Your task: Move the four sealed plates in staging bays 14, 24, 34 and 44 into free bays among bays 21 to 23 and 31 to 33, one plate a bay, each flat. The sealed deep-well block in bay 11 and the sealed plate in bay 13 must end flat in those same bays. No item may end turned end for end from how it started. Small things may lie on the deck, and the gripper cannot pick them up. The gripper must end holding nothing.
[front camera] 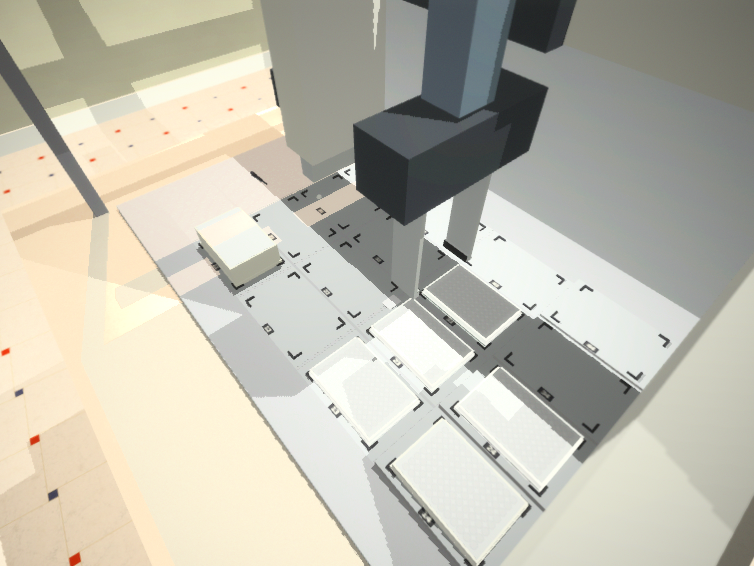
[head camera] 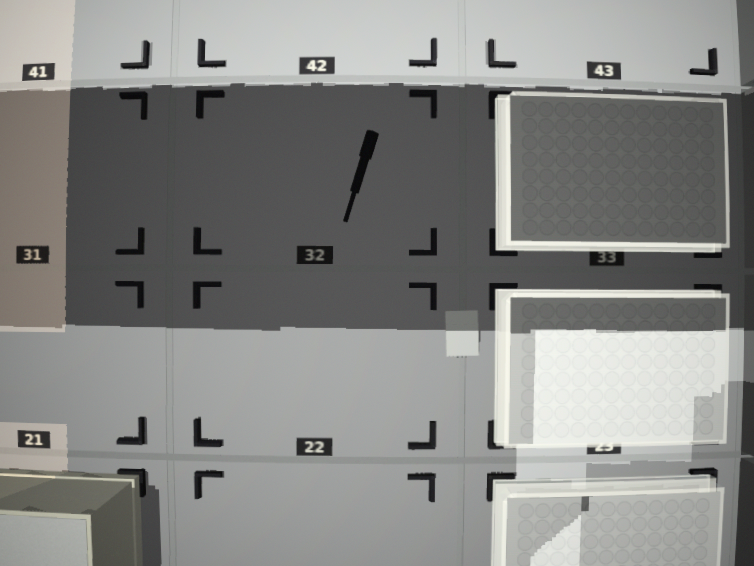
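A sealed plate lies flat in bay 33 and another plate lies flat in bay 23. A plate lies in bay 24 and a plate in bay 14. Bays 34 and 44 show corner marks and no plate. The bay 13 plate lies flat. The tall deep-well block sits in bay 11, partly shown in the head view. My gripper is open, jaws raised above the deck near bays 32 and 33, with nothing between them.
A black pen-like tool lies slanted inside bay 32. A small pale block lies between bays 22 and 23, near the plate. Another dark thin object lies at the deck's far left. The pipetting stage stands behind.
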